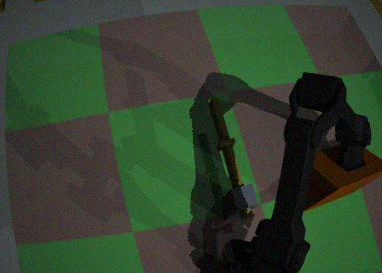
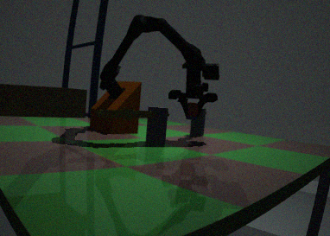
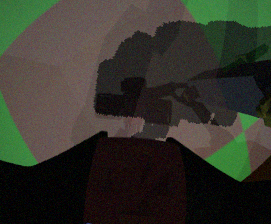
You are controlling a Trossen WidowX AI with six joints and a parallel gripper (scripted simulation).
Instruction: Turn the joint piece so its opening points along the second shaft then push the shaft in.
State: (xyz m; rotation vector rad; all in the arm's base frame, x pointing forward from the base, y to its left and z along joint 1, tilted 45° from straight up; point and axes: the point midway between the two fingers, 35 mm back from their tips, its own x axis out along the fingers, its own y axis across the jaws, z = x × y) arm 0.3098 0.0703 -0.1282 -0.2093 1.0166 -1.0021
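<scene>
Now: gripper tip 20 mm past the square joint piece, 10 mm to the right of it and 30 mm below it.
</scene>
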